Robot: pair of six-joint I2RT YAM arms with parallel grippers.
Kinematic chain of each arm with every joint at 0, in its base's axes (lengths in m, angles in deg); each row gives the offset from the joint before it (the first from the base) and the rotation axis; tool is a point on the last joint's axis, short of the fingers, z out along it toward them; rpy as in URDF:
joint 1: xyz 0 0 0.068 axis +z
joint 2: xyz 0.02 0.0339 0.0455 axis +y
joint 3: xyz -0.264 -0.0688 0 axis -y
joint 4: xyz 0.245 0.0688 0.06 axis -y
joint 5: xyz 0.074 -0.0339 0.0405 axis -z
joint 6: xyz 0.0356 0 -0.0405 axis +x
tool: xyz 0 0 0 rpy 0 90 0
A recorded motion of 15 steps. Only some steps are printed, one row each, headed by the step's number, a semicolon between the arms.
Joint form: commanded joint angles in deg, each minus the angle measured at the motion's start. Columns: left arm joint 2, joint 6, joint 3, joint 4, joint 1, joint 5; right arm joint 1, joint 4, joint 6, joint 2, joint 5, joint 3.
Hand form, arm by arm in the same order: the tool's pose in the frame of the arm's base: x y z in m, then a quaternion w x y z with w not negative. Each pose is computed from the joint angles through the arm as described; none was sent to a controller.
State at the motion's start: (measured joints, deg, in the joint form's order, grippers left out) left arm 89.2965 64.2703 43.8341 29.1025 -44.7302 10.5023; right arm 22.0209 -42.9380 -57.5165 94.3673 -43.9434 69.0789
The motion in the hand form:
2: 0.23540 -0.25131 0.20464 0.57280 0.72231 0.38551 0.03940; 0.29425 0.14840 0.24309 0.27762 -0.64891 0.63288 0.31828
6: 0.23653 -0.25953 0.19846 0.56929 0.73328 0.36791 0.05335; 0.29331 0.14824 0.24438 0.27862 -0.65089 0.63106 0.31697
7: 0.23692 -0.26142 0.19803 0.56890 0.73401 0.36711 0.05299; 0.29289 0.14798 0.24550 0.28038 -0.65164 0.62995 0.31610
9: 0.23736 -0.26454 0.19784 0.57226 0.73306 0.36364 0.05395; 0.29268 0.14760 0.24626 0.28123 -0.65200 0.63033 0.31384
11: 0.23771 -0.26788 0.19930 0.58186 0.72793 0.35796 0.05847; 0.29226 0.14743 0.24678 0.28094 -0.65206 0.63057 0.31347
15: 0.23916 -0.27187 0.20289 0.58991 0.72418 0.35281 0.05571; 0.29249 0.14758 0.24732 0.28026 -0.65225 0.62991 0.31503
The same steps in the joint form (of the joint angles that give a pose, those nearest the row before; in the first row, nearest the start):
2: 2.66 5.82 2.04 -3.37 -0.96 1.04; 0.22 -4.23 -3.02 1.34 -2.92 3.60
6: 4.88 8.44 2.88 -2.27 -1.84 0.21; 0.26 -4.43 -3.30 1.07 -2.85 3.61
7: 5.28 8.47 3.23 -2.27 -2.02 0.14; 0.25 -4.44 -3.39 0.86 -2.86 3.61
9: 5.89 8.57 3.62 -1.55 -2.32 0.00; 0.22 -4.43 -3.39 0.70 -2.64 3.60
11: 6.41 8.69 3.89 0.16 -2.69 -0.39; 0.22 -4.57 -3.39 0.59 -2.58 3.61
15: 6.87 8.46 4.84 0.76 -2.91 -0.01; 0.22 -4.90 -3.52 0.70 -2.75 3.86

